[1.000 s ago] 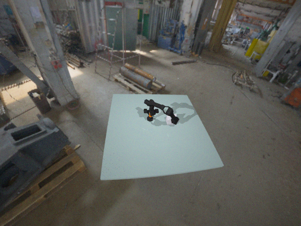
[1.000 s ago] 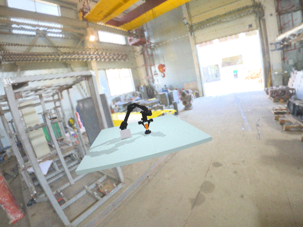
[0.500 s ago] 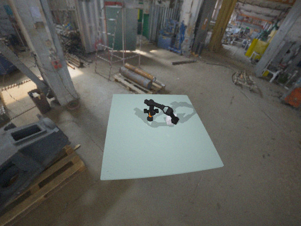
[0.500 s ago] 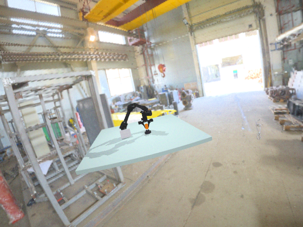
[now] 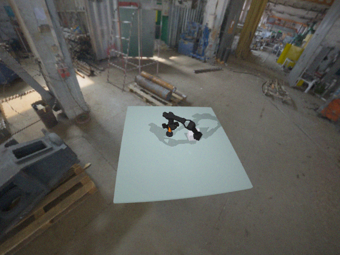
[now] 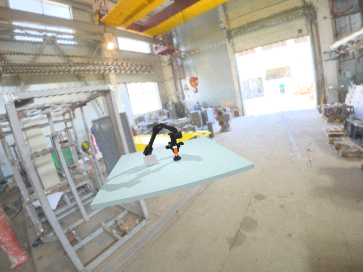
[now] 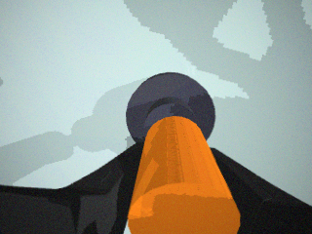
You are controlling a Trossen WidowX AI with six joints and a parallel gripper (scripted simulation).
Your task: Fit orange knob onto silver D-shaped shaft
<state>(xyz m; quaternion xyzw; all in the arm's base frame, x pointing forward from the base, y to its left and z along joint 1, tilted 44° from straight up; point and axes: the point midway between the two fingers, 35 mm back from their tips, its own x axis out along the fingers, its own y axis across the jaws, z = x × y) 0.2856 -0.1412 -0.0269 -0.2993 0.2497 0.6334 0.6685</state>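
The orange knob lies 3 cm above my gripper tip. Also, from my gripper tip: dark round pedestal: 4 cm below.
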